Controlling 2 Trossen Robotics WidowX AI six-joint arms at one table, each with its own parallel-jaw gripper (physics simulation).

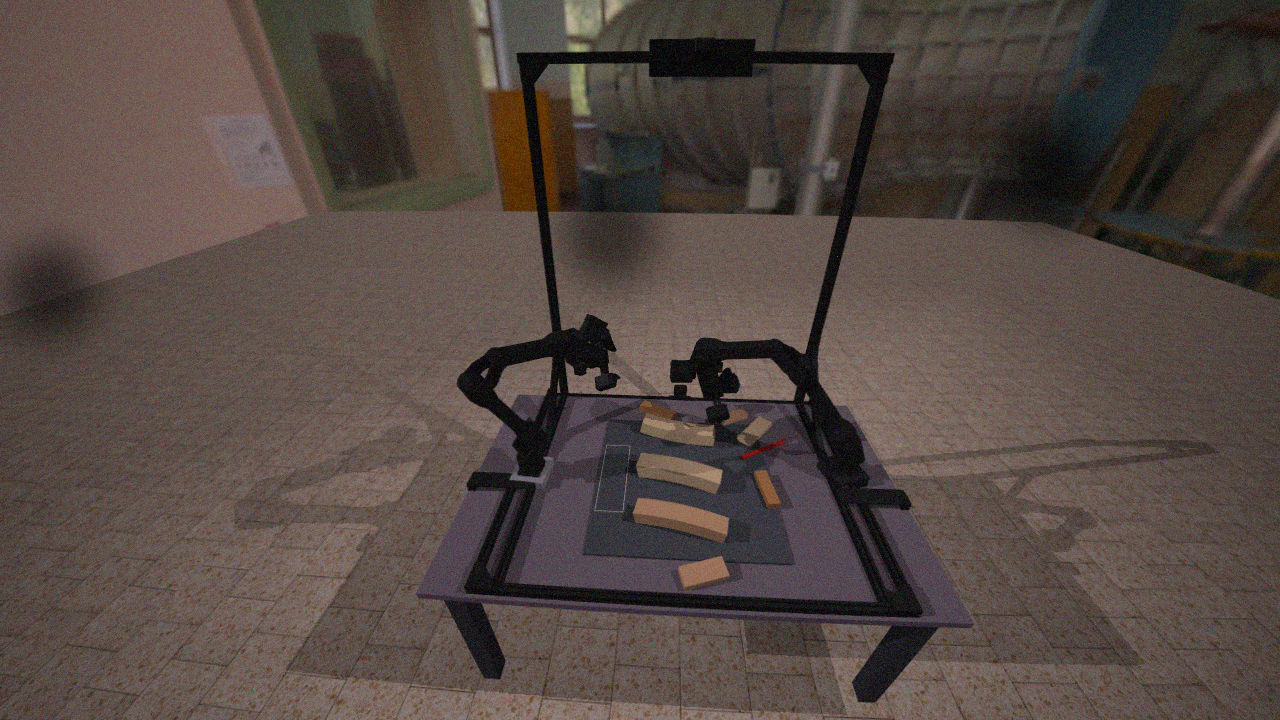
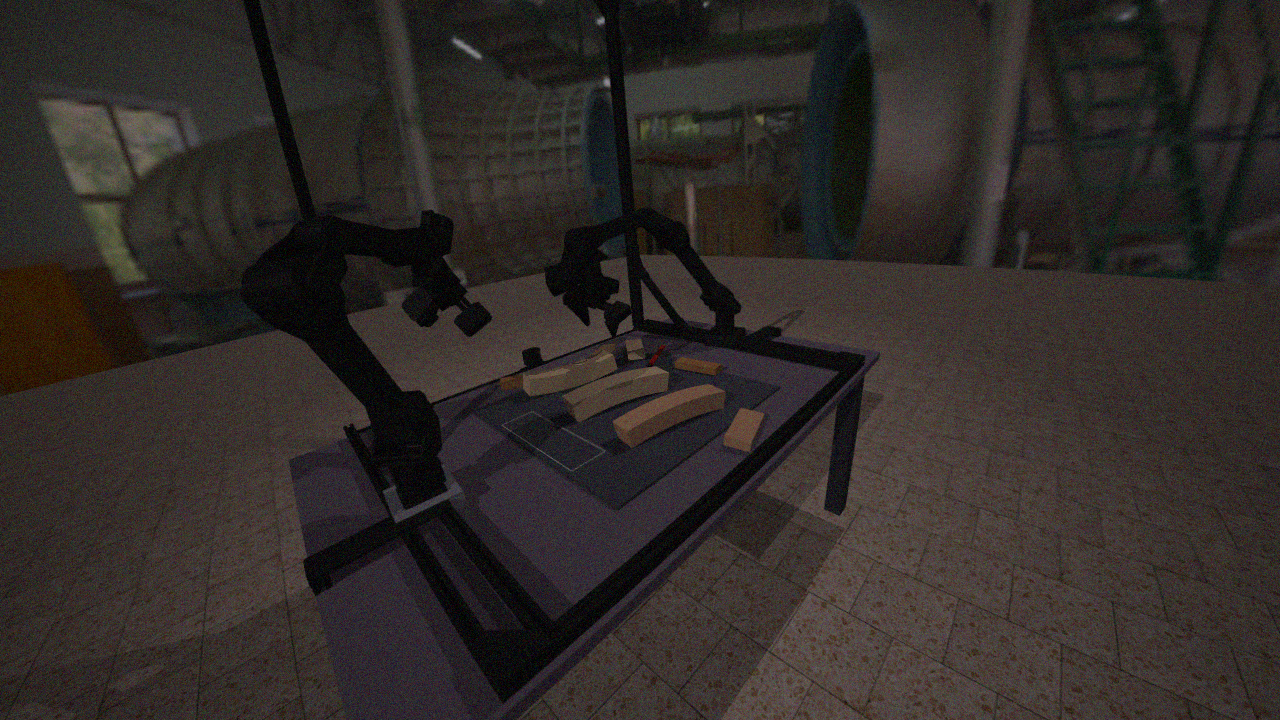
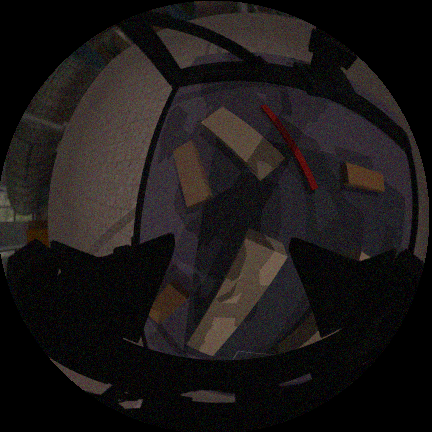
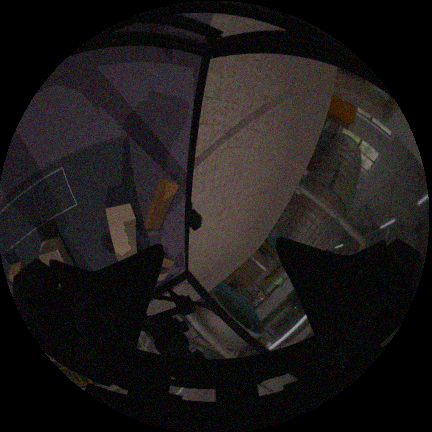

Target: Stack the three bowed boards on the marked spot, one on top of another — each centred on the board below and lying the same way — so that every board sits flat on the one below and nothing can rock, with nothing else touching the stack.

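Places are measured from the left arm's base along level axes (x right, y up, z back), in centimetres.
Pixels of known places: left gripper, fingertip midpoint: [image 2: 600, 330] [image 3: 234, 242]; right gripper, fingertip midpoint: [image 1: 617, 364] [image 2: 464, 314] [image 4: 220, 247]; left arm's base, origin of the base link: [image 1: 844, 467] [image 2: 725, 330] [image 3: 320, 74]; right arm's base, origin of the base link: [image 1: 531, 467] [image 2: 421, 490].
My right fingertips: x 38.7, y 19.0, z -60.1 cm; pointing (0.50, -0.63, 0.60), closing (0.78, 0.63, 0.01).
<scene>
For each thing: its top centre in the pictures, then the offset to it from my right fingertips.
- back board, middle of its top: [image 3: 226, 316] [image 4: 128, 259] [image 2: 570, 363] [image 1: 679, 424] dx -13.1, dy -16.6, dz +17.5 cm
- middle board, middle of its top: [image 3: 334, 324] [image 2: 618, 378] [image 1: 680, 465] dx -30.4, dy -16.3, dz +12.8 cm
- front board, middle of its top: [image 2: 673, 399] [image 1: 682, 512] dx -45.3, dy -17.1, dz +8.9 cm
- red rod, middle of its top: [image 3: 289, 137] [image 2: 657, 351] [image 1: 764, 447] dx -24.5, dy -20.9, dz +42.1 cm
Three bowed boards lie apart, side by side, on the dark mat: the back board [image 1: 677, 432] [image 2: 570, 375] [image 3: 240, 295] [image 4: 121, 231], pale, seems to dip in its middle; the middle board [image 1: 678, 472] [image 2: 617, 392], pale, and the front board [image 1: 680, 519] [image 2: 669, 414], pinker, arch upward. The marked spot [image 1: 601, 478] [image 2: 537, 447] [image 4: 70, 186], a white outline left of them, is empty. My left gripper [image 1: 721, 400] [image 2: 599, 324] [image 3: 234, 242] is open and empty above the mat's back, near the back board's right end. My right gripper [image 1: 594, 376] [image 2: 447, 315] [image 4: 220, 247] is open and empty, high at the back left.
Loose blocks lie around: an orange one [image 1: 657, 410] behind the back board, two [image 1: 735, 417] [image 1: 754, 431] at the back right, one [image 1: 767, 488] [image 2: 697, 365] right of the middle board, one [image 1: 703, 572] [image 2: 743, 429] in front. A red rod [image 1: 763, 449] [image 3: 295, 147] lies right. Black rails [image 1: 689, 599] edge the table.
</scene>
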